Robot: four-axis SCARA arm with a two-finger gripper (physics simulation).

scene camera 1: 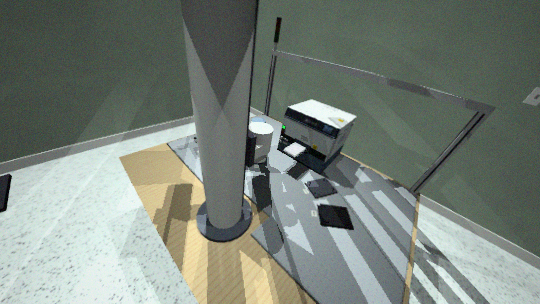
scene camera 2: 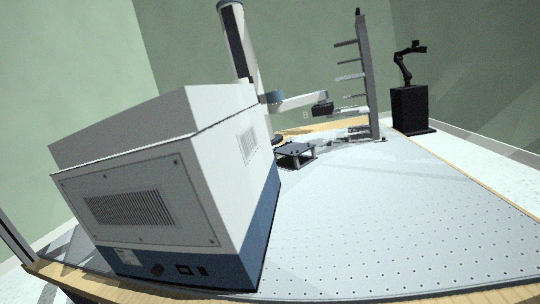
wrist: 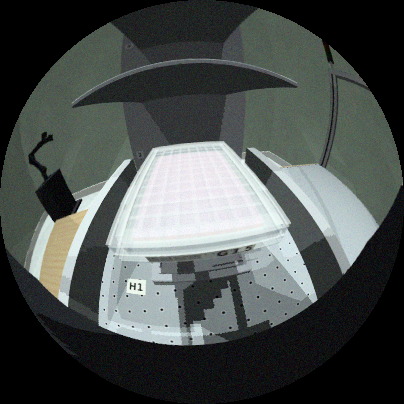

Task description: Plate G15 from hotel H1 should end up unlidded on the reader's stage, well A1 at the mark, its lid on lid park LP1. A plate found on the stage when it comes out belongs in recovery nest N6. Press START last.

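Pixels of known places: gripper, fingertip midpoint: [scene camera 2: 358, 109] [wrist: 189, 159]; arm's base at its link origin: [scene camera 1: 225, 215].
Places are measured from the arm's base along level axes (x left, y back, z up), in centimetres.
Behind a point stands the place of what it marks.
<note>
Plate G15 [wrist: 200, 195] @(x 49.7, y -25.8, z 15.3 cm) [scene camera 2: 356, 109] @(x 54.3, y -26.3, z 15.1 cm) is a clear, lidded plate with pale pink wells, level at a low shelf of hotel H1 [scene camera 2: 370, 80] @(x 59.9, y -34.4, z 27.4 cm). Its G15 label faces the wrist camera. My gripper [wrist: 189, 159] @(x 55.3, y -26.6, z 14.9 cm) [scene camera 2: 344, 111] is shut on it, with a dark finger along each long side; whether the plate touches its shelf is hidden. A white plate [scene camera 1: 294, 149] @(x 0.6, y -51.4, z 16.2 cm) lies on the stage in front of the reader [scene camera 1: 320, 124] @(x -5.4, y -63.5, z 32.7 cm) [scene camera 2: 225, 165] @(x 20.5, y -93.1, z 22.9 cm). A dark platform on posts [scene camera 1: 321, 187] [scene camera 2: 295, 148] and a black tray [scene camera 1: 335, 217] @(x -38.4, y -38.0, z 2.5 cm) stand nearby; their labels are unreadable. START cannot be made out.
A curved shelf [wrist: 190, 77] overhangs plate G15, and the hotel column rises behind it. The arm's thick column [scene camera 1: 222, 150] @(x -6.2, y 4.2, z 43.3 cm) hides part of the bench in scene camera 1. A metal rail frame [scene camera 1: 350, 72] @(x 0.1, y -100.4, z 59.5 cm) stands behind the reader. A small black arm on a pedestal [scene camera 2: 410, 109] [wrist: 56, 195] stands beyond the bench.
</note>
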